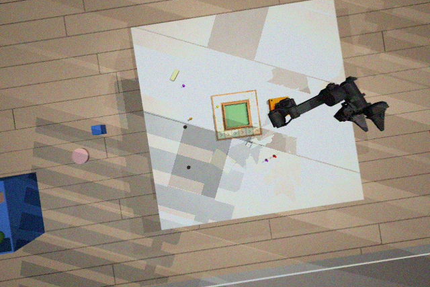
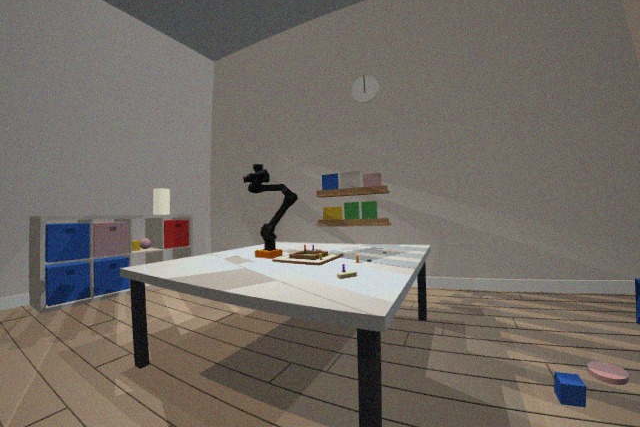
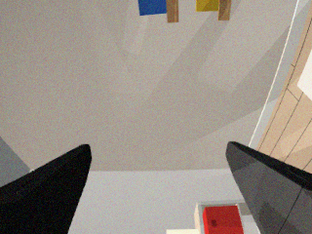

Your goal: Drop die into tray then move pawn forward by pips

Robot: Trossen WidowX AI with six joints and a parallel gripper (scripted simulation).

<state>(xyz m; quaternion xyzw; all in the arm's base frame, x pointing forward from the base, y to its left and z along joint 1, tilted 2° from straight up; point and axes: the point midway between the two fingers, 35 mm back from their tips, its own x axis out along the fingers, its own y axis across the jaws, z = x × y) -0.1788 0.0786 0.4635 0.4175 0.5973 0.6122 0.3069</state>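
The white die is 49 cm below my gripper tip, 39 cm ahead of it and 10 cm to the left of it. The rest, counted from my gripper tip: green dice tray (49 cm below, 47 cm ahead, 9 cm to the right); yellow pawn (58 cm ahead, 47 cm below, 14 cm to the right); red pawn (48 cm below, 23 cm ahead, 17 cm to the left).
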